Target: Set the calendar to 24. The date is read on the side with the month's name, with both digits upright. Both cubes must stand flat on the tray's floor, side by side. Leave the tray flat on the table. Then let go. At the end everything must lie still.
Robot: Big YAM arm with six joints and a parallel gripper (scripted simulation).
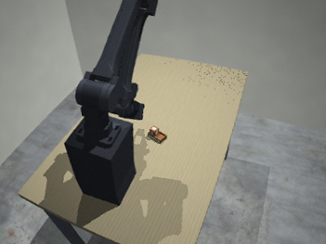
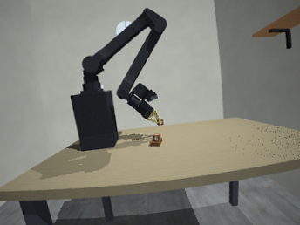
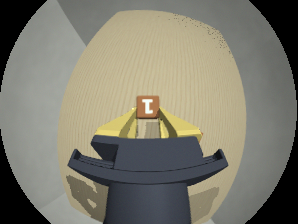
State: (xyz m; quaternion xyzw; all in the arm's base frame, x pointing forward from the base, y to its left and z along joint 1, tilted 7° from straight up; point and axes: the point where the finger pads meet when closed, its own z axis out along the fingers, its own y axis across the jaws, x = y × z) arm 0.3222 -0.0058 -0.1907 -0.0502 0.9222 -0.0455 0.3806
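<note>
My hand is 4 cm past the brown tray, 10 cm to the left of it and 8 cm above it. Also, from my hand: brown digit cube (1 cm ahead, 1 cm below).
</note>
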